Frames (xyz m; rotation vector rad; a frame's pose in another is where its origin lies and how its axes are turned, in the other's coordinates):
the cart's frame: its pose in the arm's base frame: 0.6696 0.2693 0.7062 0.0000 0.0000 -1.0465
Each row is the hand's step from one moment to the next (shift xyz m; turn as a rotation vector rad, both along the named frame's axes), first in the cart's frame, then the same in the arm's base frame.
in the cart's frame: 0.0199 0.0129 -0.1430 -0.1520 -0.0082 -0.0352
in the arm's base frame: 0.0211 -0.0108 -0.1430 -0.0832 0.1275 -0.0352
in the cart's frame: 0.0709 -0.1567 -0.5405 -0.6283 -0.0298 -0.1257
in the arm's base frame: -0.1002 -0.1398 -0.5405 -0.3403 0.5290 -0.1257
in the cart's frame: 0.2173 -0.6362 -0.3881 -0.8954 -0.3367 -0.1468
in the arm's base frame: -0.4420 -0.5066 -0.3881 -0.7397 0.6066 -0.1468
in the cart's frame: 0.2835 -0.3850 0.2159 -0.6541 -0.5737 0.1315
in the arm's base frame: -0.1914 -0.4382 0.2159 -0.8241 0.2790 0.1315
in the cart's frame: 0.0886 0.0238 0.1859 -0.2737 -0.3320 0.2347
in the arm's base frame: 0.0650 -0.0648 0.1859 -0.4244 0.0707 0.2347
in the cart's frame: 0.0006 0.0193 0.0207 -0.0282 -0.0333 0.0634
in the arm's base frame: 0.0170 0.0091 0.0207 -0.0429 0.0077 0.0634
